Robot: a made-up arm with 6 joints.
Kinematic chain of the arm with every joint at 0, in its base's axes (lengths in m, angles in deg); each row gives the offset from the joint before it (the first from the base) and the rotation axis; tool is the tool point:
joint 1: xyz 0 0 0.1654 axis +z
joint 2: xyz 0 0.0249 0 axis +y
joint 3: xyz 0 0 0.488 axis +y
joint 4: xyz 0 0 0.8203 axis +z
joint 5: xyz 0 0 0 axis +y
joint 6: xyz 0 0 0.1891 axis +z
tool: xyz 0 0 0
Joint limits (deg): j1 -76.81..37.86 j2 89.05..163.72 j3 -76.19..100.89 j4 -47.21..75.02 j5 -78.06..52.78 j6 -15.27..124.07
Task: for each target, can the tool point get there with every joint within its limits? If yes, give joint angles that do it. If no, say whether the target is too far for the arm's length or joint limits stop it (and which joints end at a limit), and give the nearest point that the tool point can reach.
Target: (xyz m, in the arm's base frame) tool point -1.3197 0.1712 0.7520
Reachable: no: joint limits stop it (at a limit: joint 2, joint 3, joint 5) | nearest point -0.8016 0.1040 -0.2409 | short by 1.122 m
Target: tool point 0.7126 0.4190 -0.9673
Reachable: yes | joints 28.16 113.91 43.58 49.43 3.28 107.93
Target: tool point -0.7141 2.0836 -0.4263
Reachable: no: too far | nearest point -0.2819 0.8224 -0.3858 | short by 1.334 m
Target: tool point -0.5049 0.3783 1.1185
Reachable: no: joint limits stop it (at a limit: joint 1, joint 2, joint 3, joint 5) | nearest point 0.3393 0.4281 1.0453 | short by 0.849 m
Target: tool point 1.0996 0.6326 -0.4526
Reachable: yes | joints 27.01 99.14 33.75 -15.87 -49.52 82.94
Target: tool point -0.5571 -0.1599 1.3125
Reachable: no: joint limits stop it (at a limit: joint 1, joint 2, joint 3, joint 5) | nearest point 0.0305 -0.5501 1.0426 | short by 0.755 m
